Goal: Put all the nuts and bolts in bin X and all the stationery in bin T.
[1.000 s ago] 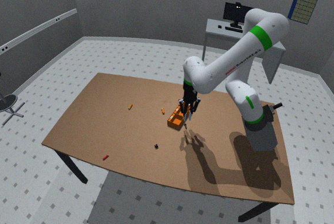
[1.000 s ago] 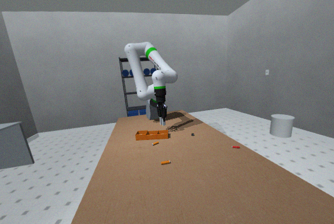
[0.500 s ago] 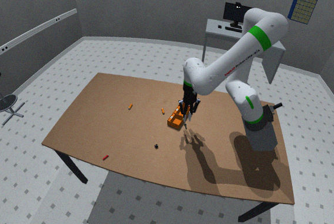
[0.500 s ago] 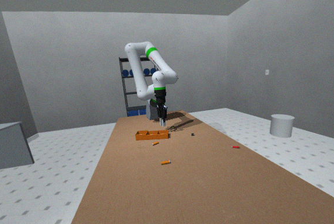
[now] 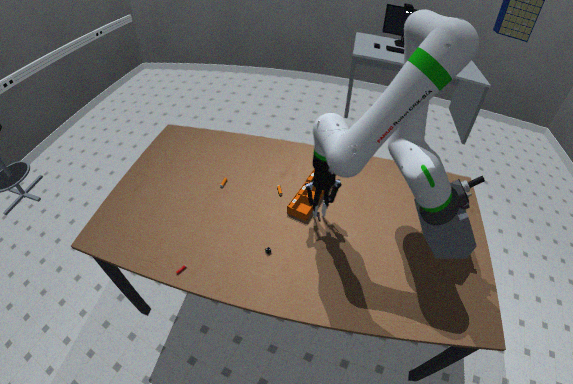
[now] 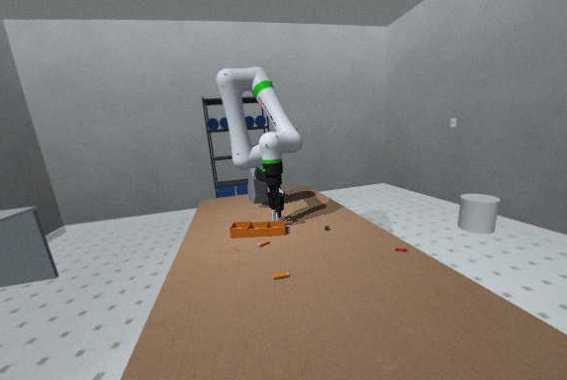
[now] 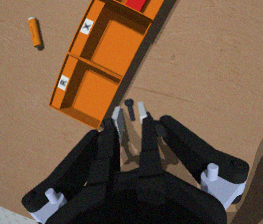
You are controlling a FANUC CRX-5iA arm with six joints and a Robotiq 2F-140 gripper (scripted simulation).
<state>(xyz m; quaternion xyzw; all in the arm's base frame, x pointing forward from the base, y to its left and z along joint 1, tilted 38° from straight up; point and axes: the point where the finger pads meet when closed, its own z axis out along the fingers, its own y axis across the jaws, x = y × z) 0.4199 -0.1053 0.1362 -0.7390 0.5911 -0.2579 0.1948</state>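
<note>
Now: hand 110 mm to the left of the orange bin tray, 30 mm short of it and 30 mm above it. Round my hand: red stick (490 mm ahead, 280 mm to the left, 40 mm below); then white eraser (190 mm to the right, 40 mm below, 20 mm behind).
</note>
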